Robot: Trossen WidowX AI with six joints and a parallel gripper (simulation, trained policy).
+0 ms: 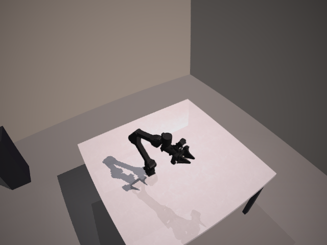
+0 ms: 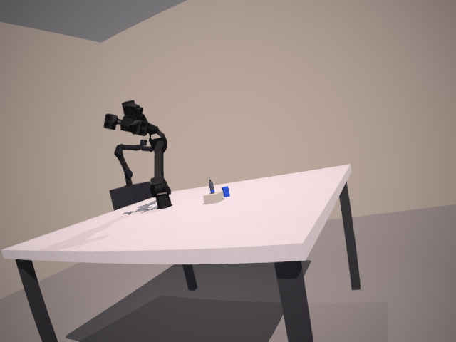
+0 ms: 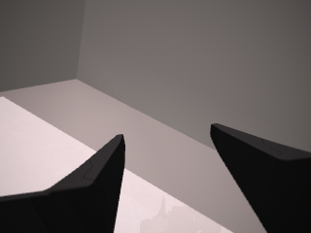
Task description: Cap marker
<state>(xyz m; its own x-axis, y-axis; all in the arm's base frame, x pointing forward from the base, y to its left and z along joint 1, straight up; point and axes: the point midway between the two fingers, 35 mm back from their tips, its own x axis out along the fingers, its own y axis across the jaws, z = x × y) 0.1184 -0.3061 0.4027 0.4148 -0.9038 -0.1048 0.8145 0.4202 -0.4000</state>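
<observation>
My gripper tip is now 180 mm short of the blue cap, 430 mm to the right of it and 370 mm above it. Round my gripper tip: holder block (170 mm ahead, 320 mm to the left, 380 mm below).
</observation>
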